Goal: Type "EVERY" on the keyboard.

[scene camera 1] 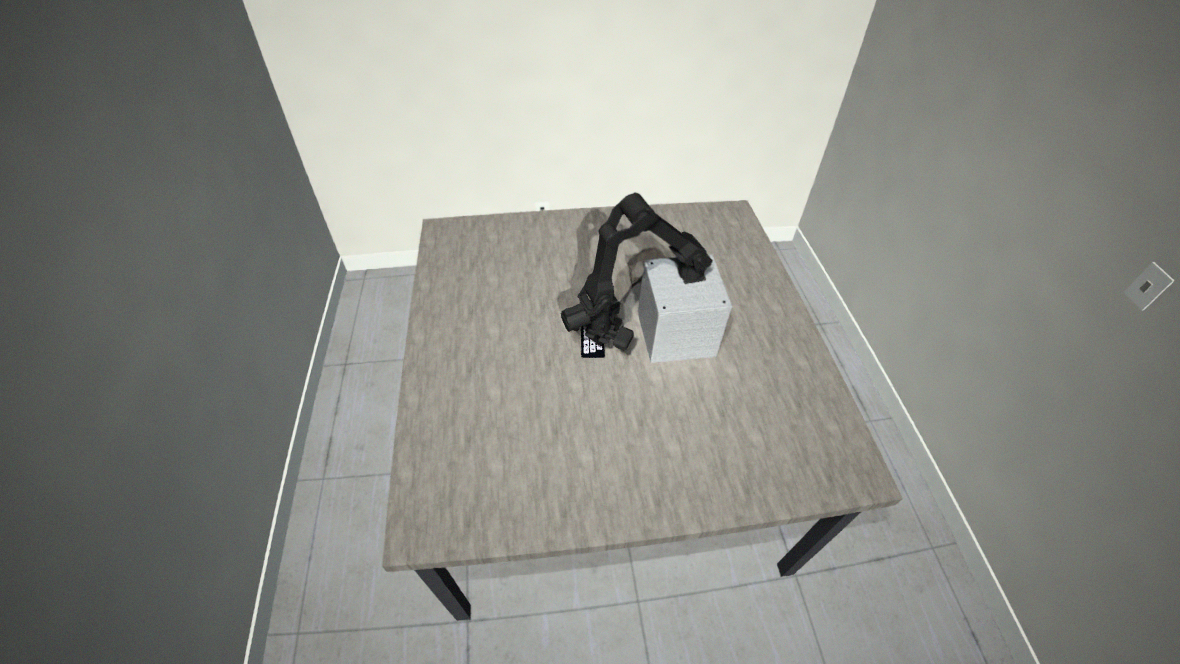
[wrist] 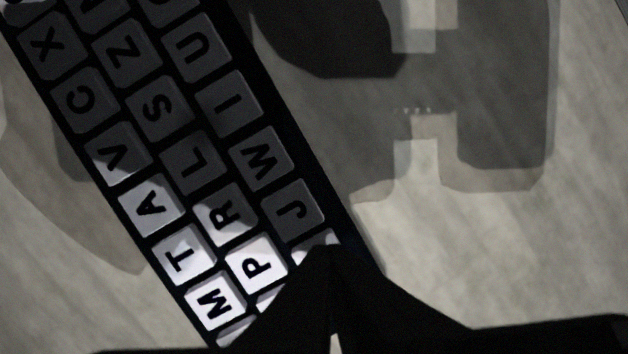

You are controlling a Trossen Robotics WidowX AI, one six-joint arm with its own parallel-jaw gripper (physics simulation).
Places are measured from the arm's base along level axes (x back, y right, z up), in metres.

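Pixels of known places: gripper, fingertip midpoint: (scene camera 1: 600,344) (wrist: 326,257); arm's base, origin of the base link: (scene camera 1: 691,274).
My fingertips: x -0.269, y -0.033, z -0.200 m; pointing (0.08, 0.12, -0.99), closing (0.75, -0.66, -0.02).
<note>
Ahead of a thing's pixels: the offset from my fingertips to its top centre. Level surfaces: height alone.
The black keyboard @(dx -0.005, dy +0.074, dz -0.005 m) (scene camera 1: 592,355) (wrist: 307,160) lies on the table, slanting across the wrist view. The R key @(dx -0.015, dy +0.031, dz -0.005 m) (wrist: 225,214) and V key @(dx -0.026, dy +0.069, dz -0.005 m) (wrist: 119,154) show partly lit. Other keys showing letters include J @(dx +0.001, dy +0.017, dz -0.005 m) (wrist: 293,210), W @(dx +0.006, dy +0.036, dz -0.005 m) (wrist: 261,158) and P @(dx -0.020, dy +0.012, dz -0.005 m) (wrist: 256,263). My gripper (wrist: 326,257) is shut and empty. Its tips overlap the key past J, whose letter is hidden. The key past P is partly covered by the fingers, and its letter is hidden too. No E or Y lettering shows. Contact with a key cannot be told. In the scene view the arm covers part of the keyboard.
The arm's base stands on a light grey block (scene camera 1: 691,330), right of the keyboard on the wooden table @(dz -0.023 m) (scene camera 1: 528,462). The arm's shadow falls over the upper part of the keyboard and the table beside it. Walls stand behind and at both sides.
</note>
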